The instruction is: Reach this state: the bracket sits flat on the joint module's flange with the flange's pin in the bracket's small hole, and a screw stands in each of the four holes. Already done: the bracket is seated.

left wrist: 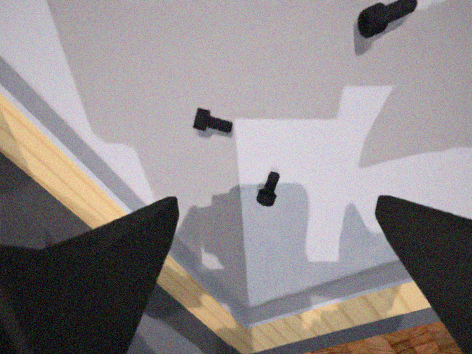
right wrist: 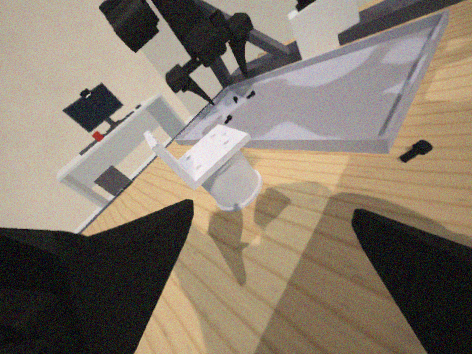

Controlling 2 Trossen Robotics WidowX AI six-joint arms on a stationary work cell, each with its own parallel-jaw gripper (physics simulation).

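Frame: origin at the left arm's base, x ahead, y left, z up, level; centimetres.
Seen in the pictures: left gripper, fingertip midpoint: [left wrist: 274, 205] [right wrist: 230, 91]; right gripper, fingertip midpoint: [right wrist: 271, 211].
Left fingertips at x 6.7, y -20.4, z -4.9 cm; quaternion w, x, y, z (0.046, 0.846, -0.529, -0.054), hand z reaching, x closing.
Pixels of each thing's top centre, then the offset from my left fingertips to it. "*": a spot on its surface instead.
- round joint module, top centre: [right wrist: 207, 151] dy +4.6, dx +27.9, dz +3.1 cm
- grey tray, top centre: [right wrist: 263, 97] dy +7.6, dx +8.3, dz -1.7 cm
- second screw, top centre: [left wrist: 211, 126] dy +4.0, dx +1.5, dz -1.8 cm
- third screw, top centre: [left wrist: 396, 12] dy -0.5, dx +8.2, dz -1.8 cm
- dark frame, surface spot: [right wrist: 270, 42] * dy +10.4, dx -9.2, dz +2.3 cm
- white block, surface spot: [right wrist: 325, 27] * dy +20.4, dx -1.6, dz +0.8 cm
The white bracket [right wrist: 212, 152] sits on the round joint module [right wrist: 232, 185] in the right wrist view, its upright flap at the left; small holes show in its plate. Three black screws lie in the grey tray [left wrist: 150, 60] [right wrist: 320, 146]. In the left wrist view, one screw [left wrist: 268, 190] lies between and just beyond the fingertips, a second screw [left wrist: 212, 122] left of it, and a third screw [left wrist: 372, 21] at the upper right. Another screw [right wrist: 416, 151] lies on the table outside the tray. My left gripper [left wrist: 274, 205] [right wrist: 230, 91] is open above the tray corner. My right gripper [right wrist: 271, 211] is open, short of the module.
The tray's raised walls meet at a corner low in the left wrist view, beside the wooden table edge [left wrist: 345, 310]. A dark frame [right wrist: 270, 42] and a white block [right wrist: 325, 27] stand behind the tray. A desk with a monitor [right wrist: 92, 107] is in the background.
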